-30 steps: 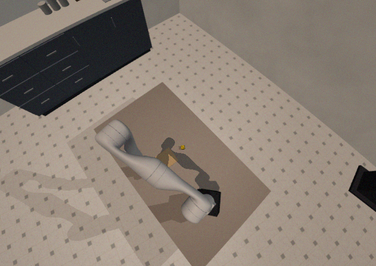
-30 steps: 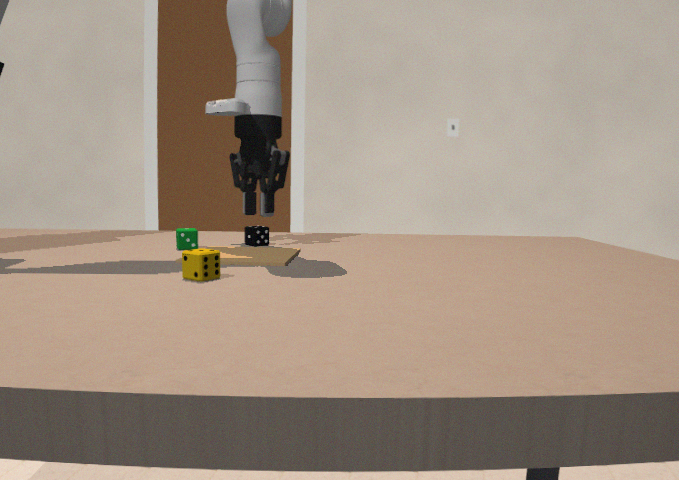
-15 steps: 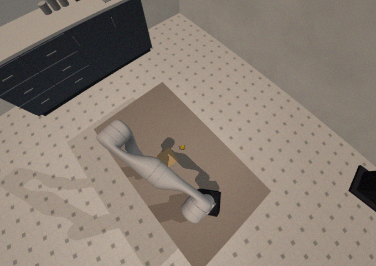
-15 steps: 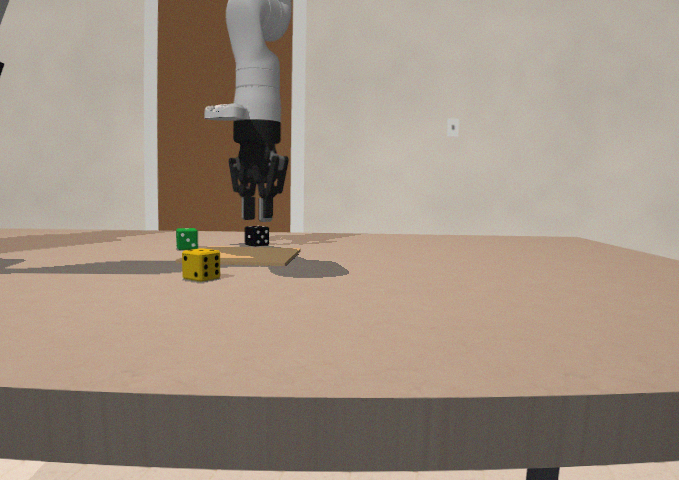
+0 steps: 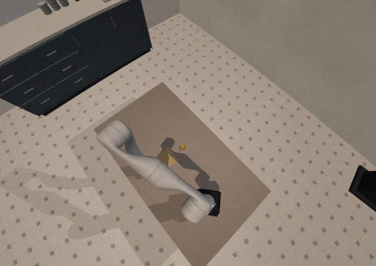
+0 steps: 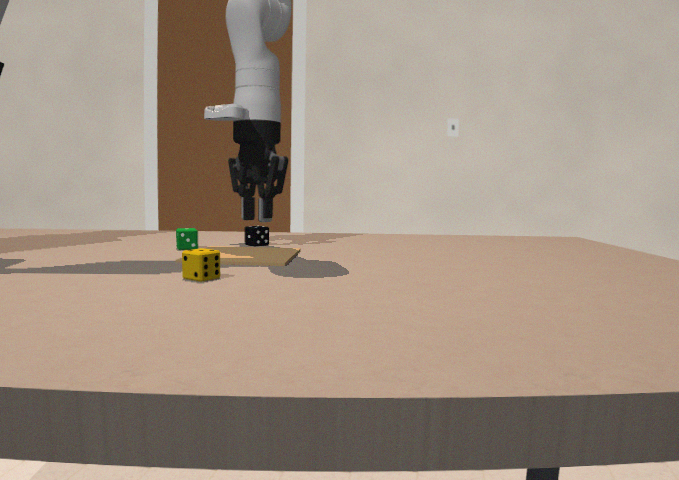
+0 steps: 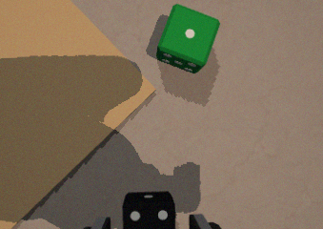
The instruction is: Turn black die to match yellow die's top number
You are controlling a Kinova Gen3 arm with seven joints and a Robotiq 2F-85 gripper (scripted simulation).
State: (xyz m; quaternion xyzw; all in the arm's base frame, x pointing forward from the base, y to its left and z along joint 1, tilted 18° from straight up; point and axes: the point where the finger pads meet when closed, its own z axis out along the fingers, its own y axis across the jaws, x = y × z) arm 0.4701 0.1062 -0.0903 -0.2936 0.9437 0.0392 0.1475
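Now: hand 40 mm above the black die. From my hand the other things lie so: green die 100 mm behind, 40 mm to the right, 40 mm below; then yellow die 50 mm behind, 280 mm to the right, 40 mm below; then mat 20 mm behind, 130 mm to the right, 50 mm below.
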